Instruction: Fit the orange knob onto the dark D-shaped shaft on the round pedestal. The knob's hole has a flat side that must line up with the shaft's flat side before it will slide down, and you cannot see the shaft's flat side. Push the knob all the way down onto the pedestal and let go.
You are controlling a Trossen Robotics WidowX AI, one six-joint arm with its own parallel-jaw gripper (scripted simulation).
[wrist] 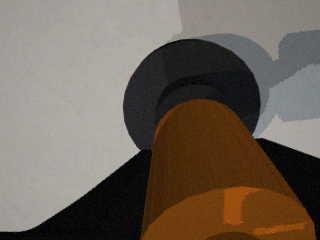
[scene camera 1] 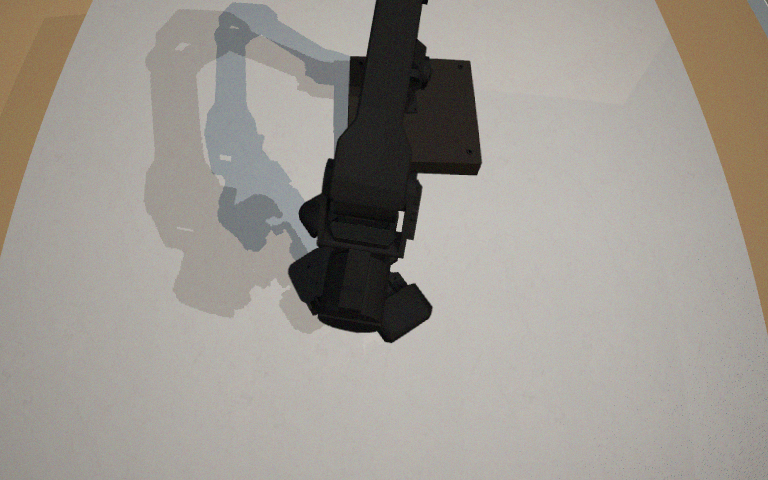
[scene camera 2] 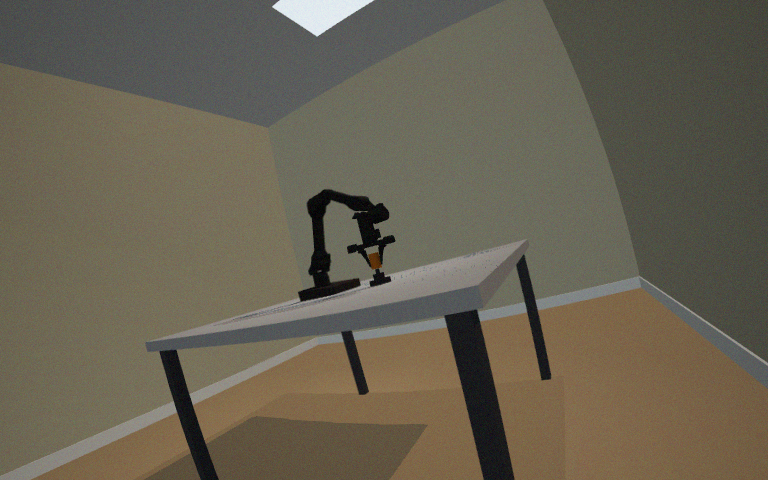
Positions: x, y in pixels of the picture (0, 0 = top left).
Scene:
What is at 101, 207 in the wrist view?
The gripper.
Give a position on an orange knob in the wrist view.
At 206, 168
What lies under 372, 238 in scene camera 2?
The gripper.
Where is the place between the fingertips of the gripper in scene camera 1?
360, 286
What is the gripper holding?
An orange knob.

